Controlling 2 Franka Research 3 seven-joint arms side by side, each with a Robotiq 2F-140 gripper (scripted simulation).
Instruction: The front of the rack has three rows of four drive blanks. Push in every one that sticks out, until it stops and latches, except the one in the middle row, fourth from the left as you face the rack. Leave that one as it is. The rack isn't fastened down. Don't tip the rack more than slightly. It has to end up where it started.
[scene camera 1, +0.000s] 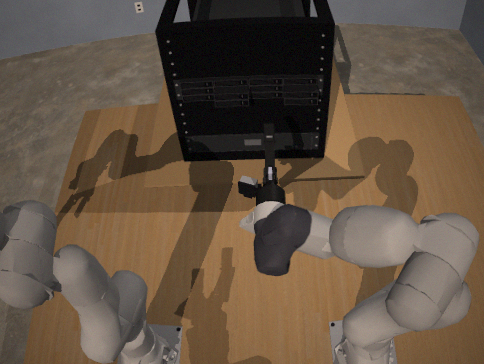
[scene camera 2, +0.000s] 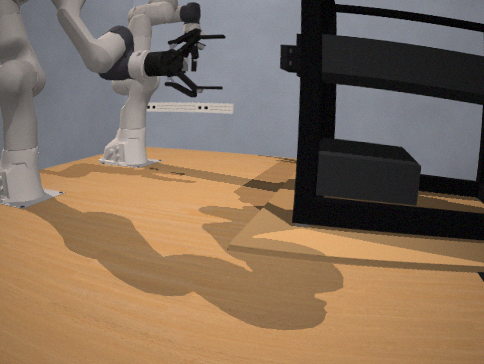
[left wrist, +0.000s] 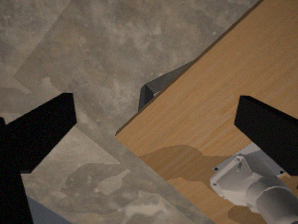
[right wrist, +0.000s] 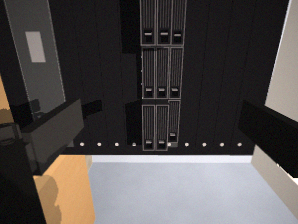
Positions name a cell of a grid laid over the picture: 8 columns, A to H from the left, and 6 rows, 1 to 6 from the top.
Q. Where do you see the left gripper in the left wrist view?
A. E3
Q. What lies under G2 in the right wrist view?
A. A black rack.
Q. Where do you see the right gripper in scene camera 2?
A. D2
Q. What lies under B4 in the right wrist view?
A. The right gripper.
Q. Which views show the black rack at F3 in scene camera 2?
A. Scene camera 1, scene camera 2 and the right wrist view only.
